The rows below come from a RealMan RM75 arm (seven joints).
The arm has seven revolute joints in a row. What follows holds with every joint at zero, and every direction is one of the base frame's.
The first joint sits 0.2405 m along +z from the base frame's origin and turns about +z.
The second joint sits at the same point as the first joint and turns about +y.
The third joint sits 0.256 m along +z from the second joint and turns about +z.
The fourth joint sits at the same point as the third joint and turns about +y.
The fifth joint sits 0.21 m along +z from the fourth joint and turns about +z.
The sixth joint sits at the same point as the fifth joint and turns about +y.
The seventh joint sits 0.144 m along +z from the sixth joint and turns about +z.
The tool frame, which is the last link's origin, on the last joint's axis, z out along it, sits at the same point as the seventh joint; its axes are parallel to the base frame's.
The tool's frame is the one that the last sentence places.
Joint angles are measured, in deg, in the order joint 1, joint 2, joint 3, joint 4, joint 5, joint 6, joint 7. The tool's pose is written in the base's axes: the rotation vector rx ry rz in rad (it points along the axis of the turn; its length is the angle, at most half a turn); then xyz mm. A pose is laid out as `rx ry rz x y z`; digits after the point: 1 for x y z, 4 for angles.
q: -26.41 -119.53 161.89 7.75 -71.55 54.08 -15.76
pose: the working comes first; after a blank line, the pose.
Where each joint sits with the arm in this pose, in the base's axes (m; each line is computed from the numbers above, not from the rounded line before):
joint 1: 0.0000 0.0000 0.2405
joint 2: 0.0000 0.0000 0.2405
joint 3: -0.1995 0.0991 0.1143
joint 4: -0.1995 0.0991 0.1143
joint 5: -0.3459 0.1816 -0.0117
joint 6: -0.3459 0.1816 -0.0117
joint 7: -0.3489 0.3171 -0.0602
the tool: -0.3489 0.3171 -0.0602

-1.7777 -0.8076 -0.5407 -348.9 317.1 -60.2
